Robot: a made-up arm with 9 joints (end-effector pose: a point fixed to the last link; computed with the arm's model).
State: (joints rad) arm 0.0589 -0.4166 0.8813 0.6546 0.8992 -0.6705 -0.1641 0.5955 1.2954
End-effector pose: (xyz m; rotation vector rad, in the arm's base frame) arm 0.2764 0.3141 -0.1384 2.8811 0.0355 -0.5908
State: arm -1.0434 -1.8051 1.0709 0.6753 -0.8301 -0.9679 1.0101 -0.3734 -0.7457
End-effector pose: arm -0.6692 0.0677 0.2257 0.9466 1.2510 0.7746
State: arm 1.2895 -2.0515 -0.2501 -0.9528 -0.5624 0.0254 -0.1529 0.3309 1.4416
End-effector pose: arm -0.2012 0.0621 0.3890 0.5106 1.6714 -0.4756
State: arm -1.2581 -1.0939 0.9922 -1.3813 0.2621 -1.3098 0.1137 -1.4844 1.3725
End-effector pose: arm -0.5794 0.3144 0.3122 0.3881 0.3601 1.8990
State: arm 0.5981 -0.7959 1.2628 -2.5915 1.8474 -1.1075 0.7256 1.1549 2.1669
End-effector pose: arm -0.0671 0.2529 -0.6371 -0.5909 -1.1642 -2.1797
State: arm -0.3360 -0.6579 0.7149 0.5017 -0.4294 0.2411 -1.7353 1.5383 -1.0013
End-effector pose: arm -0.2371 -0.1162 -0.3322 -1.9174 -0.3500 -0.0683
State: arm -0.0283 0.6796 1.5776 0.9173 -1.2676 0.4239 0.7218 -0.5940 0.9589
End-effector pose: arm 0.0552 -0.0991 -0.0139 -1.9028 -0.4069 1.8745
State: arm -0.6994 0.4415 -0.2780 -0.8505 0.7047 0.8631 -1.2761 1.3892 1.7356
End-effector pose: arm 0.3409 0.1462 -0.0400 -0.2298 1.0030 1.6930
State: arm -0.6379 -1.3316 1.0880 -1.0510 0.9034 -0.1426 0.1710 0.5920 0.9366
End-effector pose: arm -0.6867 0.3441 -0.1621 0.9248 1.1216 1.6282
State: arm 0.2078 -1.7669 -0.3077 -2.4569 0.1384 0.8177 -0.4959 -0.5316 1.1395
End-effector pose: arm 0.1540 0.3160 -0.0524 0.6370 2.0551 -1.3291
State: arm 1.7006 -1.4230 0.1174 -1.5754 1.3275 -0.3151 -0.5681 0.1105 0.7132
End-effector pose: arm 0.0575 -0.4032 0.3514 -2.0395 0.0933 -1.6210
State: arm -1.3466 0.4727 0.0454 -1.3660 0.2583 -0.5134 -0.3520 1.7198 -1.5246
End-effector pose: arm -0.4549 0.4314 -0.1922 0.4111 0.2702 0.7736
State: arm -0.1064 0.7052 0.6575 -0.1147 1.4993 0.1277 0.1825 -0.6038 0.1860
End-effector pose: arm 0.2281 1.0389 -0.2057 0.6811 -2.7613 1.0530
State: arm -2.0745 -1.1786 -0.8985 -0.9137 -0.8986 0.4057 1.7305 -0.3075 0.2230
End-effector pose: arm -0.4715 0.2756 0.3477 0.5258 1.4512 -0.0235
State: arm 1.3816 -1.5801 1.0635 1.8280 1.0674 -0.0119 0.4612 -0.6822 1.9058
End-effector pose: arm 0.4413 0.2336 0.5645 2.1303 0.5467 0.1336
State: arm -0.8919 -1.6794 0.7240 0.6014 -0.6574 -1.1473 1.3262 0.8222 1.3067
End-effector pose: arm -0.5924 -0.0163 -0.2910 -1.5439 -0.5989 -0.9676
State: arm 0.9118 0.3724 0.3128 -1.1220 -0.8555 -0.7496 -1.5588 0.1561 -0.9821
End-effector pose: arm 0.0344 0.1420 0.4163 1.8467 0.0429 -1.6177
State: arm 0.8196 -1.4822 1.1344 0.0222 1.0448 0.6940 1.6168 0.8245 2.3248
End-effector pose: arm 0.4971 -0.1958 -0.1001 1.7776 -0.2263 -1.8800
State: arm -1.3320 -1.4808 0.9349 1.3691 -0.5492 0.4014 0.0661 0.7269 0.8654
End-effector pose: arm -0.3406 0.0672 -0.1347 -0.0176 1.4475 2.0902
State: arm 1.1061 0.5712 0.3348 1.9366 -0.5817 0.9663 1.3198 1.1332 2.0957
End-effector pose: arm -0.2611 0.4665 0.0114 1.1058 -0.1785 1.2605
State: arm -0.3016 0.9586 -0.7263 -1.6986 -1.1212 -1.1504 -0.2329 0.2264 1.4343
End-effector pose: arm -0.1213 0.2827 0.3180 1.7515 -1.0666 -1.4362
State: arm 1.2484 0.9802 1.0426 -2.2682 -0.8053 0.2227 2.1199 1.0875 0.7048
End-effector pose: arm -0.4231 -0.1307 0.1997 0.7939 0.7226 0.8846
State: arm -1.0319 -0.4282 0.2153 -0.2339 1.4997 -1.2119 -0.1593 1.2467 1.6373
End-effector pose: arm 0.1410 0.6498 -0.2519 -2.3927 1.6462 1.0894
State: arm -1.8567 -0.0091 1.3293 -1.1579 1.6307 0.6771 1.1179 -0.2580 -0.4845
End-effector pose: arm -0.4749 0.9210 0.8738 1.7810 0.1824 -1.6467
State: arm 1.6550 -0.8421 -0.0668 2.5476 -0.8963 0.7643 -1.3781 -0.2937 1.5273
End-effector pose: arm 0.0682 0.3549 0.5948 0.2028 2.5847 1.0810
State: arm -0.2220 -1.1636 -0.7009 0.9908 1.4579 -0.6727 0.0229 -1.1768 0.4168
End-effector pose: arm 0.7177 0.4298 0.1037 0.0678 1.6206 -1.1955
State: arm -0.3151 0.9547 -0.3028 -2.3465 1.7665 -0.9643 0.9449 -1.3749 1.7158
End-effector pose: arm 0.1960 0.5761 -0.1702 -1.2320 -1.1452 0.5998
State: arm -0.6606 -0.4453 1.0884 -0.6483 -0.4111 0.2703 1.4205 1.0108 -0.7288
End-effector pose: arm -0.6162 0.0258 0.0428 1.8137 1.3714 0.2784
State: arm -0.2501 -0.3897 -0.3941 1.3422 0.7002 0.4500 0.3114 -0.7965 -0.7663
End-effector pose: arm 0.5436 0.8117 0.3582 -0.5016 1.7433 -1.5198
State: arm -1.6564 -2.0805 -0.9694 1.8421 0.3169 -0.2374 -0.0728 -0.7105 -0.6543
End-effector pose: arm -0.0361 0.6719 -0.5551 -1.2017 2.2361 -1.4422
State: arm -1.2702 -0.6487 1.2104 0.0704 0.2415 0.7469 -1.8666 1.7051 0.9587
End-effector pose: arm -0.4316 0.4364 0.0408 0.8416 2.3678 1.2178
